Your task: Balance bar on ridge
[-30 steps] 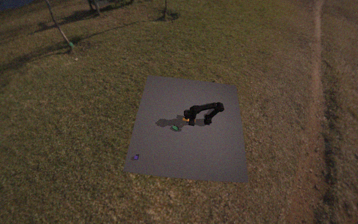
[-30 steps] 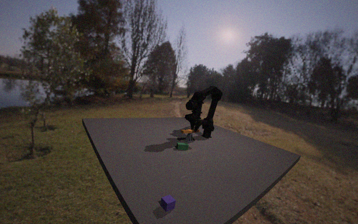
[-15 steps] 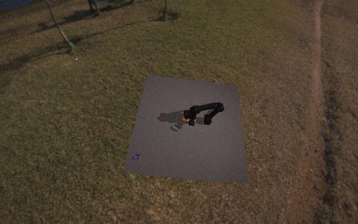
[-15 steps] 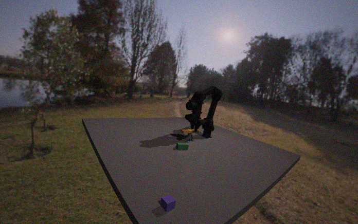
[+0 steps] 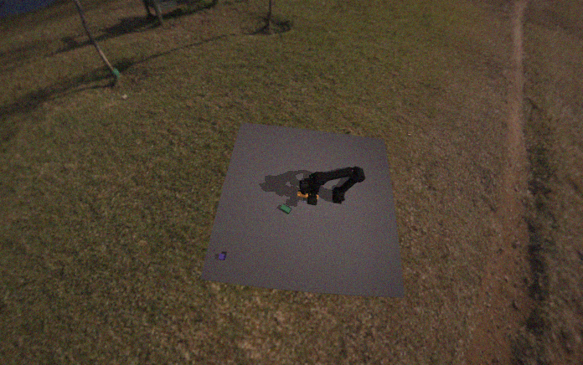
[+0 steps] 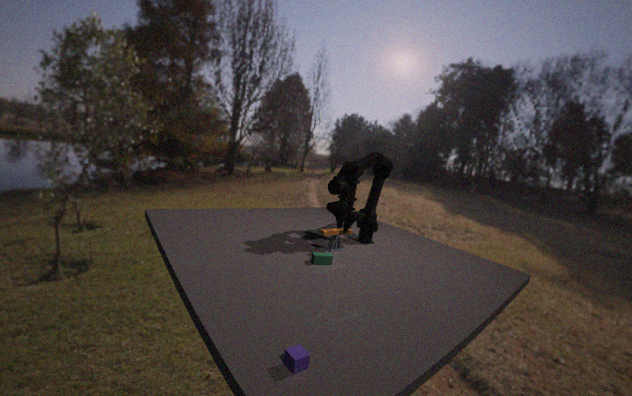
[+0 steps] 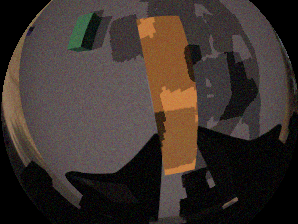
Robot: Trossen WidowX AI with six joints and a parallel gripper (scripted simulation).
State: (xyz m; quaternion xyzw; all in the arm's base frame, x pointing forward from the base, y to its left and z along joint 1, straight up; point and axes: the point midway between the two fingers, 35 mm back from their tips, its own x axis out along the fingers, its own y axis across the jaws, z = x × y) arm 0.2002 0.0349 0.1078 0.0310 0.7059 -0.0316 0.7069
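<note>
My gripper tip is now 30 mm short of the orange bar. The rest, counted from my gripper tip: green block (170 mm ahead, 90 mm to the left, 60 mm below); then purple cube (540 mm ahead, 470 mm to the left, 60 mm below).
</note>
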